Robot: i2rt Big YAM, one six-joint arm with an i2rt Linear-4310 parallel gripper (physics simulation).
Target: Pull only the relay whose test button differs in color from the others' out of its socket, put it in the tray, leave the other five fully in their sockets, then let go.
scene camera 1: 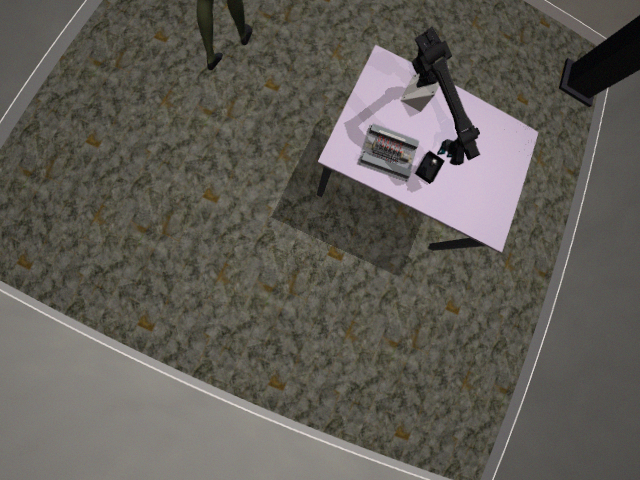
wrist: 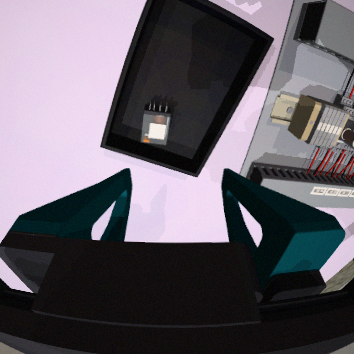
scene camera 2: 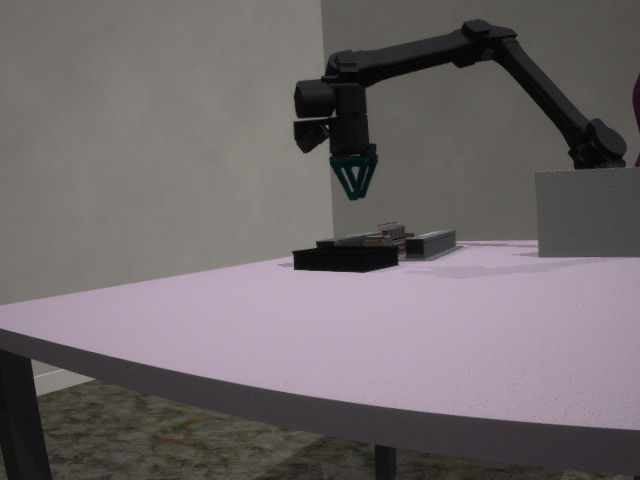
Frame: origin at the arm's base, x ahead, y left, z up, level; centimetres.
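Seen in the pictures: gripper, fingertip midpoint: (scene camera 1: 442, 155) (wrist: 176, 176) (scene camera 2: 357, 199); arm's base, link origin: (scene camera 1: 428, 80) (scene camera 2: 605, 202).
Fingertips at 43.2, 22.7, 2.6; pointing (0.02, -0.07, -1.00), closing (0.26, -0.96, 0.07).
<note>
Pixels of each thing's top centre, then the offset from my fingertips to it, as dx, dy, dz. "pt": a spot on its surface instead.
- relay, top centre: (wrist: 155, 125) -1.0, +1.3, -10.1
- black tray, surface spot: (wrist: 112, 112) pt -0.1, +5.6, -9.0
- grey panel, top centre: (scene camera 1: 389, 152) +5.8, -26.3, -11.5
A relay (wrist: 156, 128) with a clear case, metal pins and an orange test button lies on its side inside the black tray (scene camera 1: 437, 176) (scene camera 2: 330, 260) (wrist: 112, 112), near the tray's end closest to the fingers in the wrist view. My gripper (scene camera 1: 448, 150) (scene camera 2: 356, 197) (wrist: 176, 176) is open and empty, with its teal fingers apart above the tray's height. The other relays stand in the socket row (scene camera 1: 388, 148) (scene camera 2: 392, 230) on the panel; their test buttons are too small or hidden to make out. In the wrist view part of the row shows at the right edge.
The grey panel (scene camera 1: 366, 147) (wrist: 267, 127) lies beside the tray, with slotted wire ducts (scene camera 1: 386, 165) (scene camera 2: 431, 244) (wrist: 305, 184) along two sides and red wires between. The arm's pale base block (scene camera 1: 419, 97) (scene camera 2: 584, 214) stands at the table's far side. A person's legs (scene camera 1: 205, 31) show beyond the table.
</note>
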